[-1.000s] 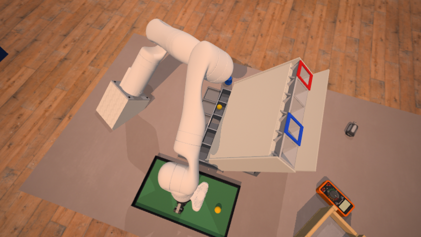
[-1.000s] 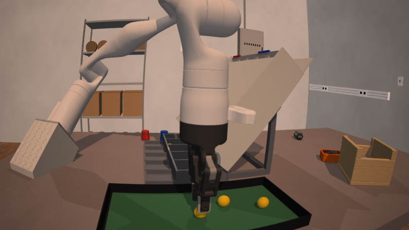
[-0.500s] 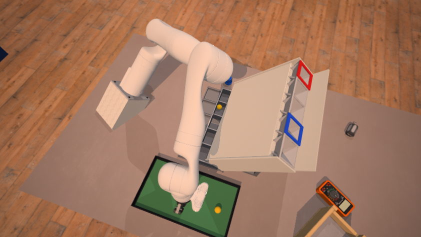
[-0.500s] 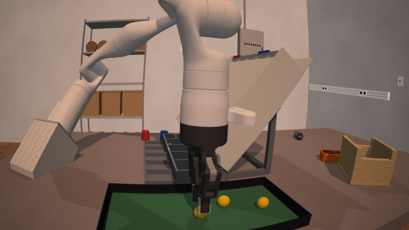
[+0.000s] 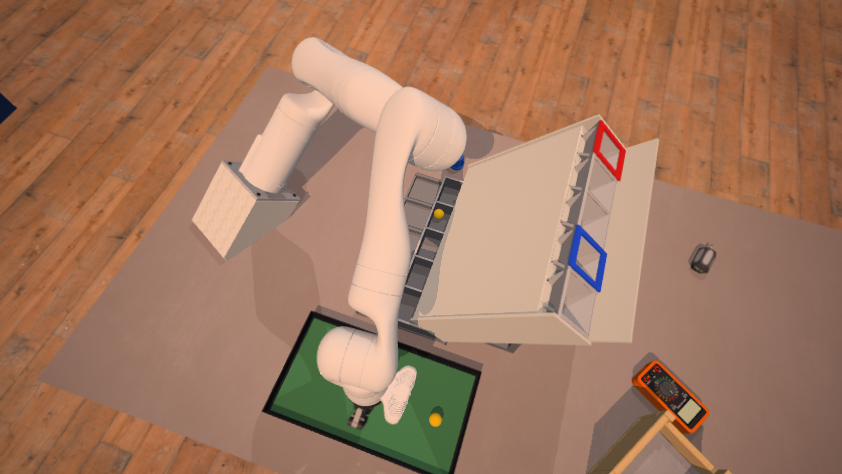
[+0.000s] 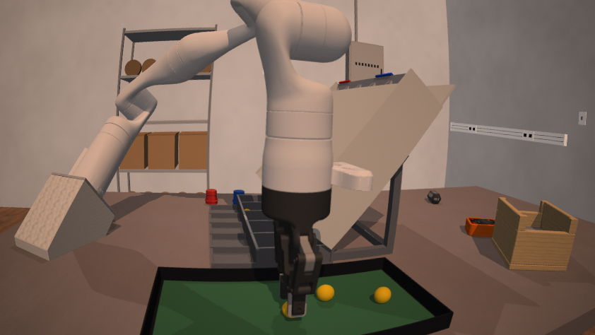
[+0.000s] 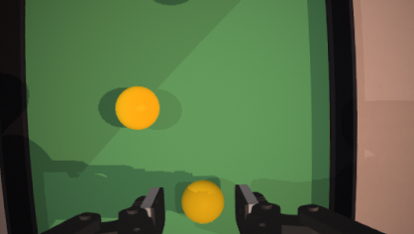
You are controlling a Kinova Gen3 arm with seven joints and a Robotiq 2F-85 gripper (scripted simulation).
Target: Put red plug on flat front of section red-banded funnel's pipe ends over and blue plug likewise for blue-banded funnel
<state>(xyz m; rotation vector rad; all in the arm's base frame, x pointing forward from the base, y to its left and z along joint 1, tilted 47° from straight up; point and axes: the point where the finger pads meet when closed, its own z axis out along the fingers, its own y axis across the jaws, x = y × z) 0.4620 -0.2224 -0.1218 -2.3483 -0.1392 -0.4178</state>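
Now: hand 3 cm above the green marble tray and 1 cm to the right of it. From my hand the other things lie so: wooden box: 50 cm ahead, 16 cm to the left, 1 cm above; then beige cover: 36 cm to the left, 17 cm above, 4 cm ahead; then orange multimeter: 49 cm ahead, 32 cm to the left, 2 cm below.
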